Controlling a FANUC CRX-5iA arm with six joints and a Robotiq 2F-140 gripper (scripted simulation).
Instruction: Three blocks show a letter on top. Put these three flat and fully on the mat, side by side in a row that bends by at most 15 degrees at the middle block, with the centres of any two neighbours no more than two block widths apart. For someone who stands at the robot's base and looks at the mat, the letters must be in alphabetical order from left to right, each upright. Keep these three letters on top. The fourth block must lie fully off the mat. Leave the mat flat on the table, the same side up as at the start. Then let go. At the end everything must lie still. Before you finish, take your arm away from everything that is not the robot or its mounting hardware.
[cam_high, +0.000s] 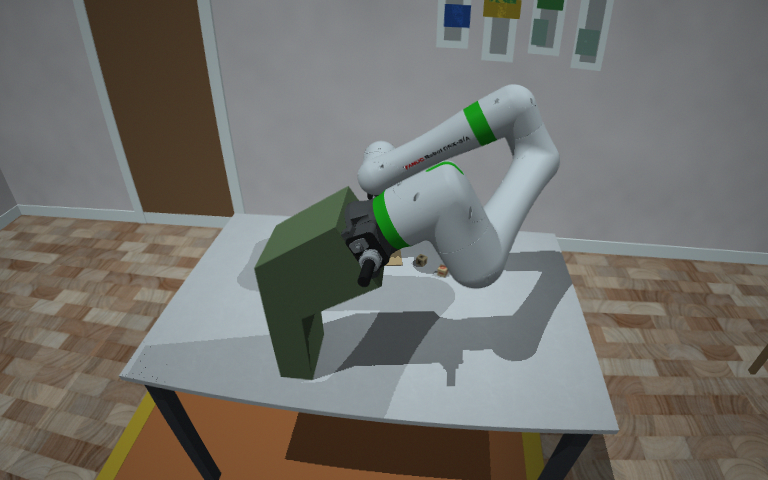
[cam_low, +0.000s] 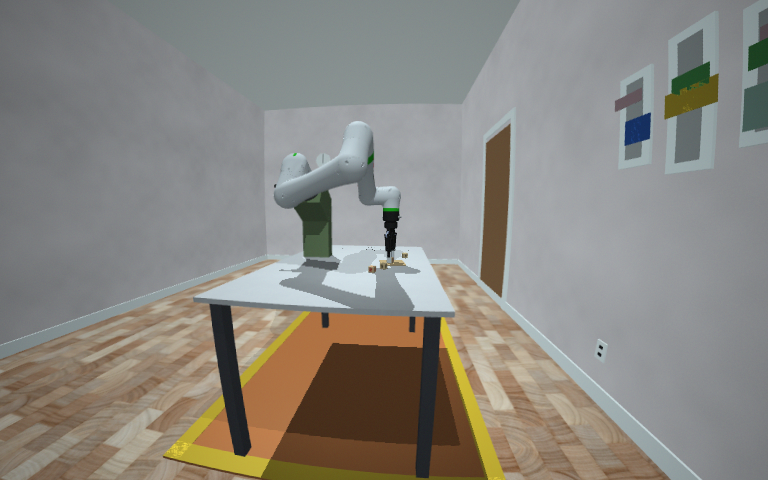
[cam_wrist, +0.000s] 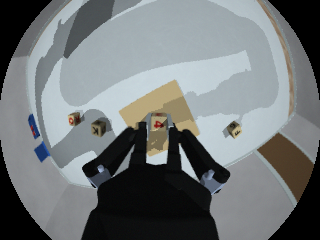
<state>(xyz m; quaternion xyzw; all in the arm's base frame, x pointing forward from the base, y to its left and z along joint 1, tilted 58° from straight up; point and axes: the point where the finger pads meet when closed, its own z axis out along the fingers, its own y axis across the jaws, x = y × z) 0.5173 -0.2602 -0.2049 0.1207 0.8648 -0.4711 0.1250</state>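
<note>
Now: the tan mat 1 cm ahead of my hand and 4 cm below it.
</note>
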